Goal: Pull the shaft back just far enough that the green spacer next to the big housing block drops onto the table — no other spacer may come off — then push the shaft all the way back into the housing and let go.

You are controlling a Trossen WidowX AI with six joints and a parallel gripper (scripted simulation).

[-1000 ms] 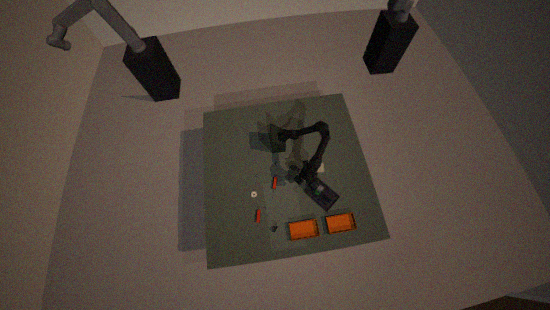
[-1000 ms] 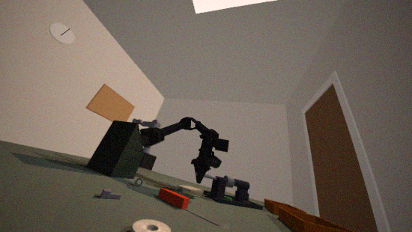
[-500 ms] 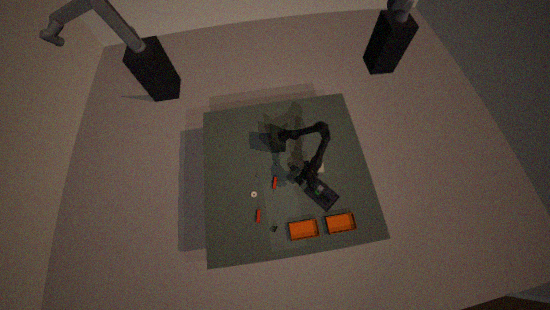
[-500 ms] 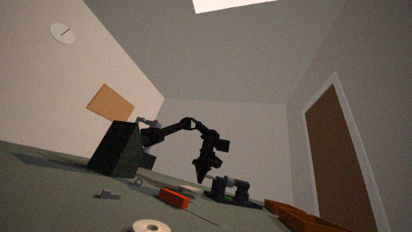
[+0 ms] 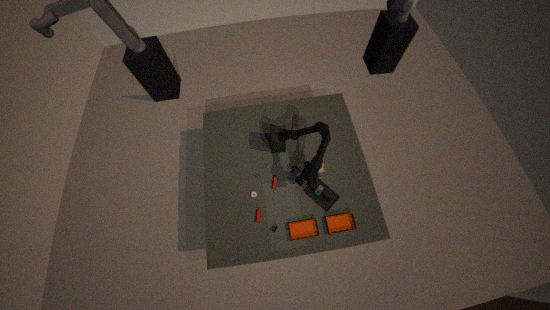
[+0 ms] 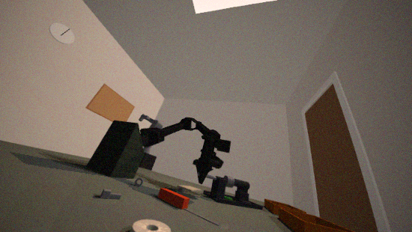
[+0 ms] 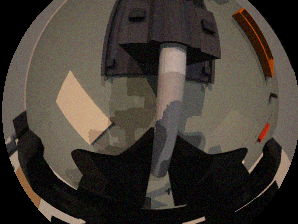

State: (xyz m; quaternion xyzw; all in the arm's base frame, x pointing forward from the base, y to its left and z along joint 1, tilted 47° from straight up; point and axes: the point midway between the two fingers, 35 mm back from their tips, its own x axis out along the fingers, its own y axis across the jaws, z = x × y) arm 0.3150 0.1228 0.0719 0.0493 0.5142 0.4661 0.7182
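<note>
My gripper tip is now 7 cm short of the grey shaft, 5 cm to the right of it and 4 cm below it. From my gripper tip the other things lie so: white ring 40 cm to the right, 6 cm ahead, 4 cm below; beige card 11 cm to the left, 8 cm behind, 4 cm below; greenish spacer 11 cm ahead, 8 cm to the left, 3 cm below.
</note>
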